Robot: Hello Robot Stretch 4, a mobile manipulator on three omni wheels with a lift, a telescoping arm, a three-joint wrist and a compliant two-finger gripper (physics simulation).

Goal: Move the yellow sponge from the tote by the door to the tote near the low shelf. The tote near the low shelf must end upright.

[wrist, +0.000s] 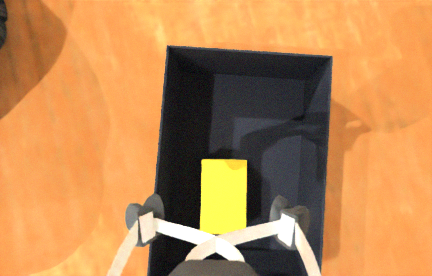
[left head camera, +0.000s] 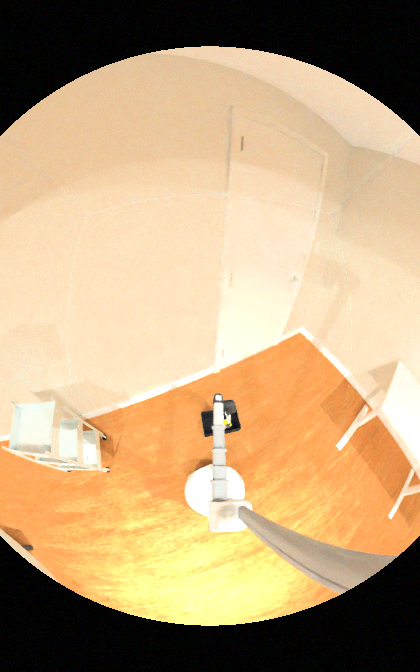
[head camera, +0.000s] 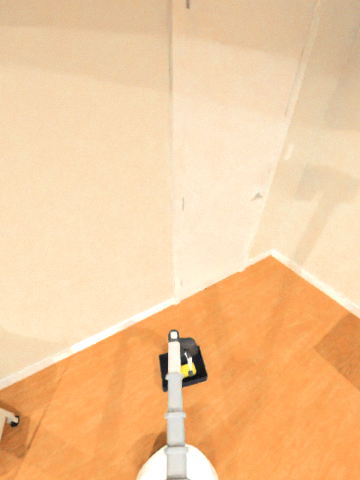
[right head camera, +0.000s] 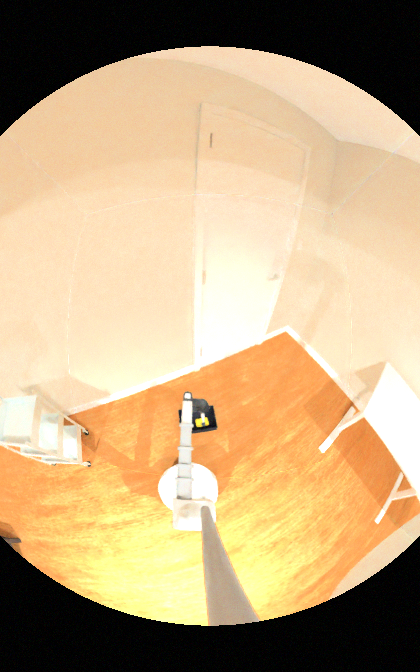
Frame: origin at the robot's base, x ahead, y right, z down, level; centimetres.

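Where they show: gripper, fingertip midpoint: (wrist: 217, 211) (left head camera: 225, 419) (head camera: 187, 364).
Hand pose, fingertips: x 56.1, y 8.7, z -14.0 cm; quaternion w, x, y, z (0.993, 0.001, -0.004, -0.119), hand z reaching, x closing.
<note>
After its pixels a point has its place.
The yellow sponge (head camera: 188, 370) {x 56.2, y 9.7, z -2.0 cm} (left head camera: 227, 423) (right head camera: 202, 422) (wrist: 224, 192) {x 56.9, y 8.6, z -2.1 cm} lies inside the dark tote by the door (head camera: 196, 382) {x 49.3, y 14.6, z -0.6 cm} (left head camera: 237, 428) {x 50.5, y 19.6, z -4.8 cm} (right head camera: 213, 424) (wrist: 187, 125) {x 48.9, y 0.7, z 2.4 cm}, which stands upright on the floor. My gripper (wrist: 217, 211) {x 56.1, y 8.7, z -14.0 cm} is open in the wrist view, with one fingertip on each side of the sponge's near end and a gap to it on both sides. The left fingertip overlaps the tote's left wall in that view. The fingertips' height above the sponge is hard to tell. The arm hides part of the tote in the head view. The tote near the low shelf does not show.
The closed door (head camera: 220, 150) {x 126.9, y 29.2, z -127.5 cm} (left head camera: 265, 240) {x 127.2, y 29.8, z -124.2 cm} (right head camera: 245, 225) is in the wall beyond the tote. A white wheeled cart with several tiers (left head camera: 55, 427) {x 19.5, y -91.3, z -66.9 cm} (right head camera: 36, 425) stands at the left. A white table (left head camera: 405, 410) {x 18.7, y 140.2, z -69.3 cm} (right head camera: 392, 415) stands at the right wall.
</note>
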